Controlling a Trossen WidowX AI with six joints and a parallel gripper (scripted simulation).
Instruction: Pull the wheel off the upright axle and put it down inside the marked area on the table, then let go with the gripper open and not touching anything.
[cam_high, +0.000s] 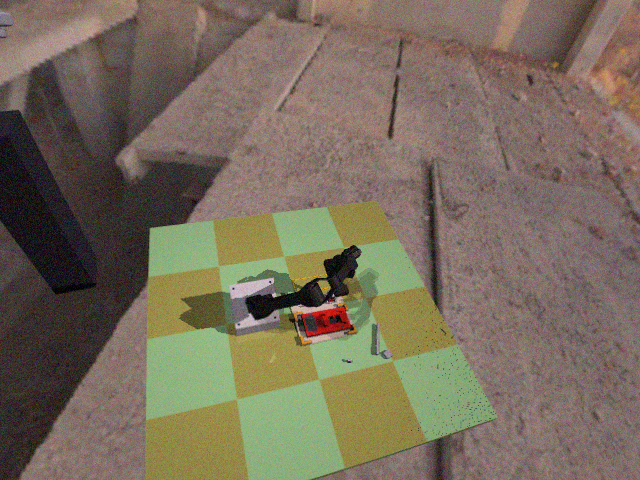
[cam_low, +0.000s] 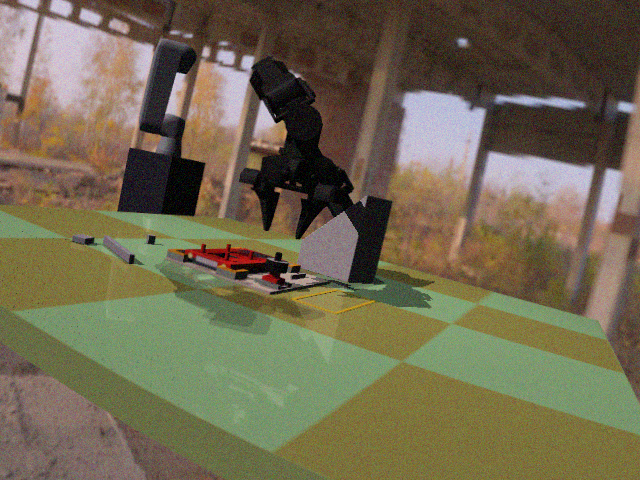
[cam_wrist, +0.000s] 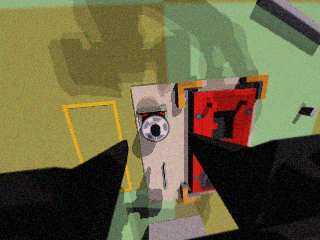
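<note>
My gripper tip is 5 cm above the wheel. From my gripper tip the other things lie so: grey bar 12 cm ahead, 25 cm to the right, 9 cm below; pale base plate 7 cm behind, 9 cm to the right, 8 cm below.
</note>
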